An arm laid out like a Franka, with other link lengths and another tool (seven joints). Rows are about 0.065 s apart.
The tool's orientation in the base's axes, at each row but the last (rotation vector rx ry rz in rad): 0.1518 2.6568 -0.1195; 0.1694 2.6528 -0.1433; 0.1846 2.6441 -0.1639; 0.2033 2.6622 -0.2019; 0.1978 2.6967 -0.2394; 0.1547 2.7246 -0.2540; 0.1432 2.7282 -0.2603; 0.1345 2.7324 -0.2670; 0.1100 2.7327 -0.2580
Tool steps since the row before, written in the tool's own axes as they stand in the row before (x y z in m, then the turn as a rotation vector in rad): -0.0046 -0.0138 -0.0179 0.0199 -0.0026 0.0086; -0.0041 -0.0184 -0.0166 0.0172 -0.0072 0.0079; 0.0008 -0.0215 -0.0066 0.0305 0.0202 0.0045; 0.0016 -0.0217 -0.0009 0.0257 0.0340 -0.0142; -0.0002 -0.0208 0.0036 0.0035 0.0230 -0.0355; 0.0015 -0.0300 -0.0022 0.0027 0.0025 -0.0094; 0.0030 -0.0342 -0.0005 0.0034 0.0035 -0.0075; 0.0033 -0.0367 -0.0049 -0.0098 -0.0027 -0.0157; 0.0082 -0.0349 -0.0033 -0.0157 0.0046 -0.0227
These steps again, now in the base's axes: -0.0058 -0.0121 0.0188 -0.0140 -0.0018 -0.0167; -0.0066 -0.0164 0.0179 -0.0126 -0.0065 -0.0145; -0.0071 -0.0201 0.0072 -0.0214 0.0223 -0.0201; -0.0056 -0.0209 0.0024 -0.0229 0.0386 -0.0028; -0.0020 -0.0210 -0.0003 -0.0133 0.0298 0.0271; -0.0065 -0.0288 0.0060 -0.0057 0.0045 0.0070; -0.0076 -0.0331 0.0048 -0.0055 0.0051 0.0049; -0.0097 -0.0347 0.0093 0.0028 0.0000 0.0185; -0.0127 -0.0332 0.0055 0.0064 0.0083 0.0259
